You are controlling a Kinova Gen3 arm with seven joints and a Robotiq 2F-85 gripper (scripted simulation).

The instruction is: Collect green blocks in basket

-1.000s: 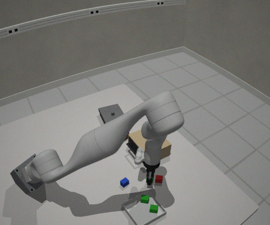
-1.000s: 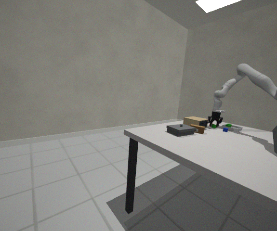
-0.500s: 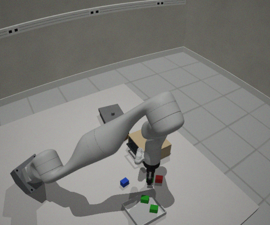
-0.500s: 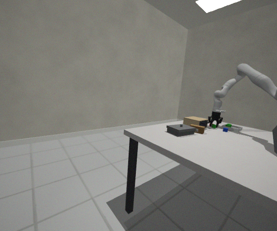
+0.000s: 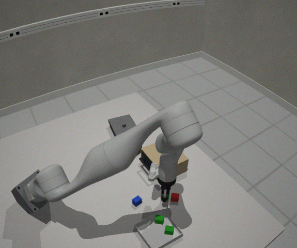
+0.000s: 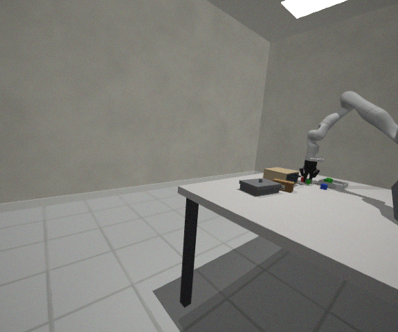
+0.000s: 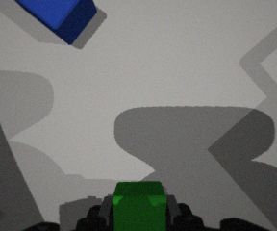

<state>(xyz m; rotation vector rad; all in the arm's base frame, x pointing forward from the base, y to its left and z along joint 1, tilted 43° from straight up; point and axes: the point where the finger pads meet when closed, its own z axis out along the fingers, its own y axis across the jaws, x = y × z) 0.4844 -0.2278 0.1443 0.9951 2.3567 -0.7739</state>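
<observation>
The red block lies 3 cm to the right of my hand, 3 cm ahead of it and 1 cm below it. From my hand the other things lie so: grey basket (14 cm behind, 11 cm to the right, 1 cm below); blue block (11 cm behind, 6 cm to the left, 1 cm below); light wooden cabinet (15 cm to the left, 13 cm ahead, 2 cm above).
</observation>
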